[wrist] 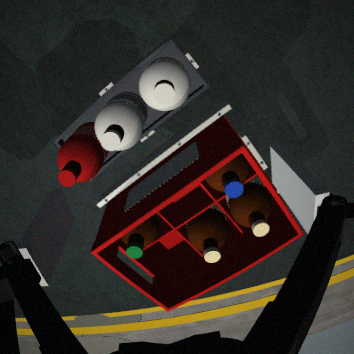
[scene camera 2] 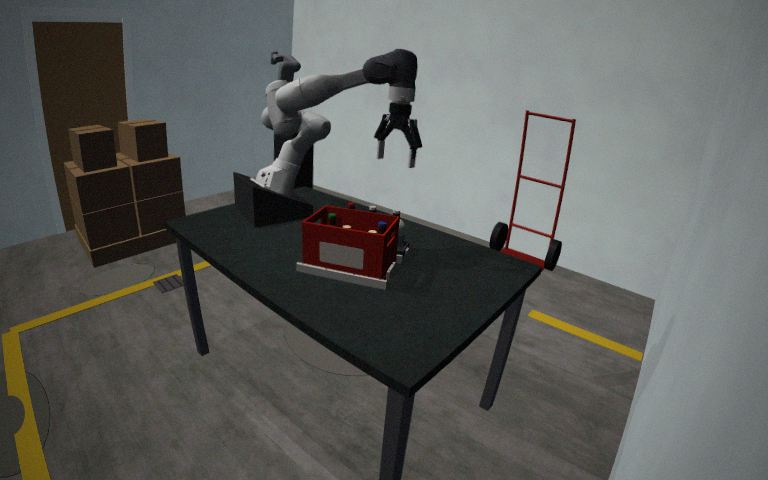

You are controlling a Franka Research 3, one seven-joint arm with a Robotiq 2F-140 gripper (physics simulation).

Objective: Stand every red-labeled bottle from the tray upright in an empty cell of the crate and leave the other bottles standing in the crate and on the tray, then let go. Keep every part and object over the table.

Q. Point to a green-capped bottle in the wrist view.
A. At 144,233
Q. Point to a blue-capped bottle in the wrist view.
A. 229,178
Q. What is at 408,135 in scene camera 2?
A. My gripper.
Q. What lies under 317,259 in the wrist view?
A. My gripper.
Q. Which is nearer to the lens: the white bottle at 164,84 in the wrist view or the red-labeled bottle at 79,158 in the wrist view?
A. The white bottle.
